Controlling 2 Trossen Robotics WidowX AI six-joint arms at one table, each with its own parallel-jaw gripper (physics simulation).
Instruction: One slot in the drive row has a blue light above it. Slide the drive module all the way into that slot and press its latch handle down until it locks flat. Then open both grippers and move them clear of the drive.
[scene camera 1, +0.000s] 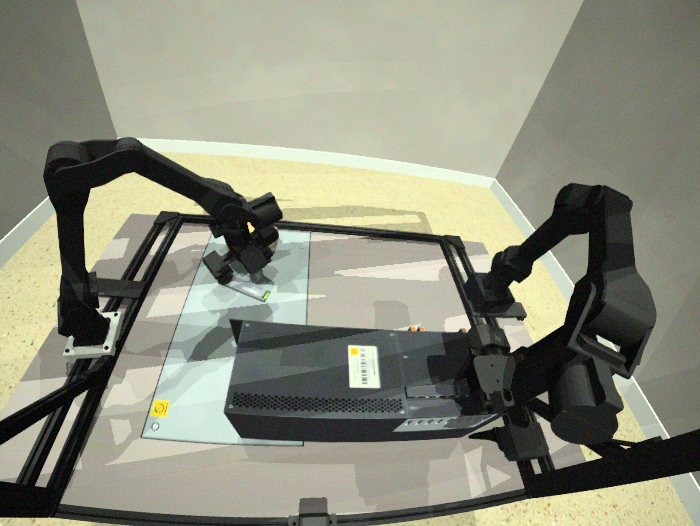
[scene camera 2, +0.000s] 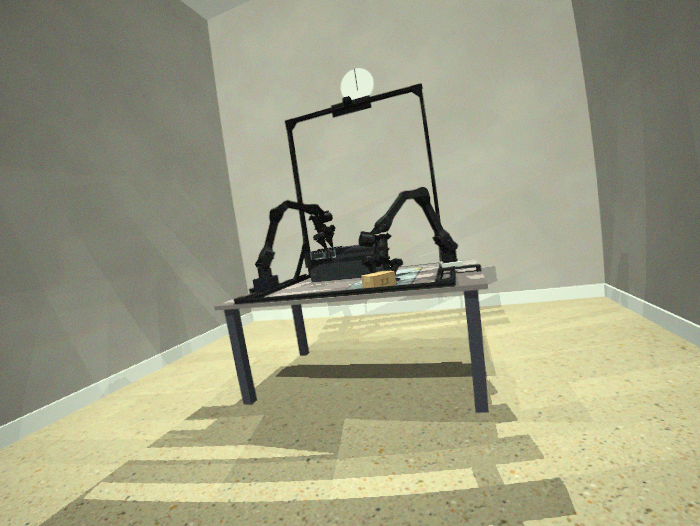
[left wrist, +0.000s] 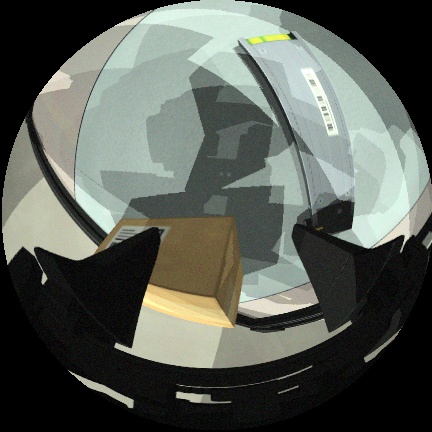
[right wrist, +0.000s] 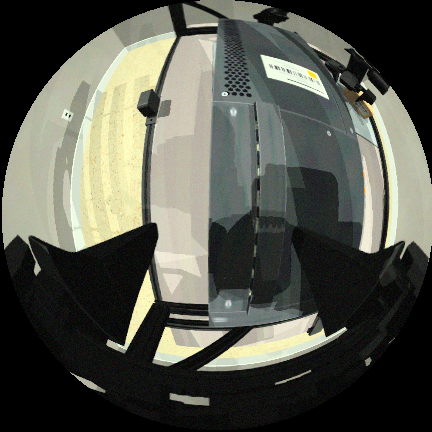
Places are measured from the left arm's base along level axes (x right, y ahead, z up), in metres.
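Pixels of known places: left gripper, fingertip midpoint: (left wrist: 228, 232) (right wrist: 345, 91); right gripper, fingertip midpoint: (scene camera 1: 463, 407) (right wrist: 227, 231); left arm's base, origin of the base link: (scene camera 1: 92, 332) (scene camera 2: 450, 261); right arm's base, origin of the base link: (scene camera 1: 494, 286) (scene camera 2: 265, 277).
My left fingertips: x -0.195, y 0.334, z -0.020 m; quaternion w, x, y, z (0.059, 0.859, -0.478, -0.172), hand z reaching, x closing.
Observation:
Ahead of a thing's pixels: the offset from my left fingertips to its top centre. "pt": to the spot under its first point. Level surfaces: height alone.
The drive module @(dz -0.007, dx +0.073, dy -0.005 m) (scene camera 1: 246, 289) (left wrist: 327, 165), a slim grey bar with a barcode label and a yellow-green end, lies on the pale blue mat @(dz -0.017 m) (scene camera 1: 195, 418) (left wrist: 115, 75). My left gripper (scene camera 2: 383, 265) (left wrist: 228, 232) is open and empty above the mat, between the module's dark end and a cardboard box. The dark drive chassis @(dz +0.157, dx +0.407, dy +0.203 m) (scene camera 1: 305, 367) (scene camera 2: 339, 270) (right wrist: 312, 120) stands over the mat's right part in scene camera 1. My right gripper (scene camera 2: 327, 247) (right wrist: 227, 231) is open and empty above the chassis end. I cannot make out the blue light, the slots or the latch handle.
The cardboard box @(dz +0.043, dx -0.069, dy +0.018 m) (scene camera 2: 374, 279) (left wrist: 200, 255) (right wrist: 356, 102) sits at the mat's far end in scene camera 1, partly behind the left gripper. A black frame rail (scene camera 1: 362, 230) runs along the table's far edge. Orange parts @(pt dz +0.143, dx +0.341, dy +0.306 m) (scene camera 1: 417, 329) show behind the chassis.

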